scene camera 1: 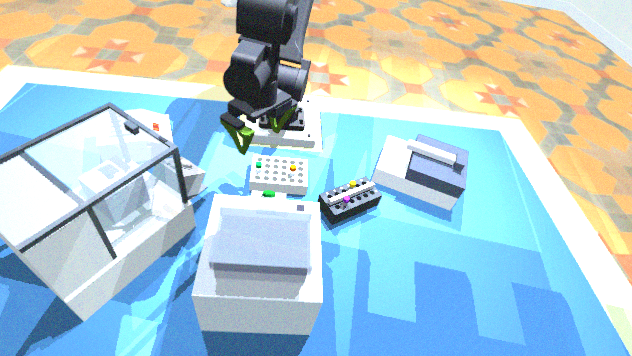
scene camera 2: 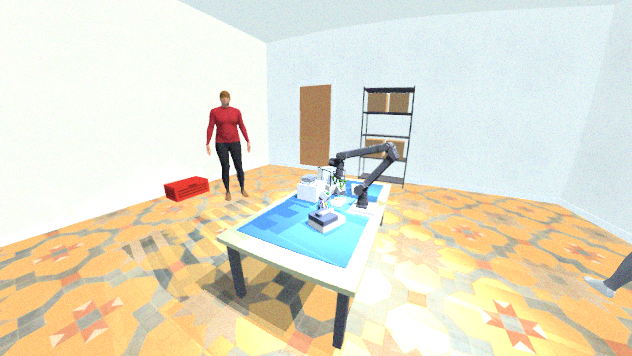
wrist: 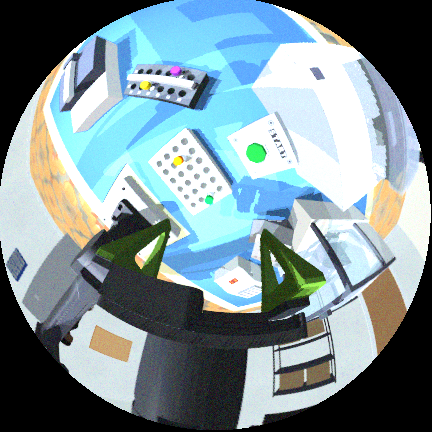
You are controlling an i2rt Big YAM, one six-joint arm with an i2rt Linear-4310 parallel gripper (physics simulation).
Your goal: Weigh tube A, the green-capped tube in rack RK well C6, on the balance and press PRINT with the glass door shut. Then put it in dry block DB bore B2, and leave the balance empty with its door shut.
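Places are measured from the arm's base along level axes (x ahead, y left, z up), in centimetres.
Pixels of known places: gripper, fingertip midpoint: [scene camera 1: 259, 142] [scene camera 2: 337, 186] [wrist: 214, 228]; arm's base at its link origin: [scene camera 2: 362, 205] [wrist: 133, 223].
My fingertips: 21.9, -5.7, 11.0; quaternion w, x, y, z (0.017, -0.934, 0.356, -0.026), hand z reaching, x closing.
Ahead of a thing's pixels: the offset from my fingertips to its top centre, as dx, dy, dz. "spot": to the spot under its first point.
Tube A, with its green cap {-1.8, +0.0, -7.8} [scene camera 1: 258, 164] [wrist: 209, 200], stands in a corner well of the white rack RK {-2.4, +4.8, -10.2} [scene camera 1: 279, 189] [wrist: 156, 161]; the well labels are not readable. My gripper [scene camera 1: 260, 141] [wrist: 214, 228] is open and empty, above and behind the rack's green-capped end. The balance {spot: +20.2, -19.2, -10.9} [scene camera 1: 145, 260] [wrist: 327, 215] with its glass enclosure stands at the left in scene camera 1; I cannot tell whether its glass door is open. The black block {+4.8, +20.4, -8.5} [scene camera 1: 350, 212] [wrist: 199, 95], which appears to be dry block DB, holds a yellow-capped and a purple-capped tube; its bore labels are not readable.
An orange-yellow-capped tube {-1.3, +7.6, -7.8} [scene camera 1: 293, 168] [wrist: 178, 160] shares the rack. A large white box {+19.0, +1.4, +5.7} [scene camera 1: 257, 315] and a green START button {+7.8, +2.2, -5.8} [scene camera 1: 269, 193] [wrist: 256, 152] stand in front of it. A grey-lidded device {-4.8, +39.4, -3.1} [scene camera 1: 435, 172] [wrist: 95, 85] is at the right. A red-marked box {-11.7, -28.0, -6.3} [scene camera 1: 162, 120] [wrist: 233, 281] is beside the balance.
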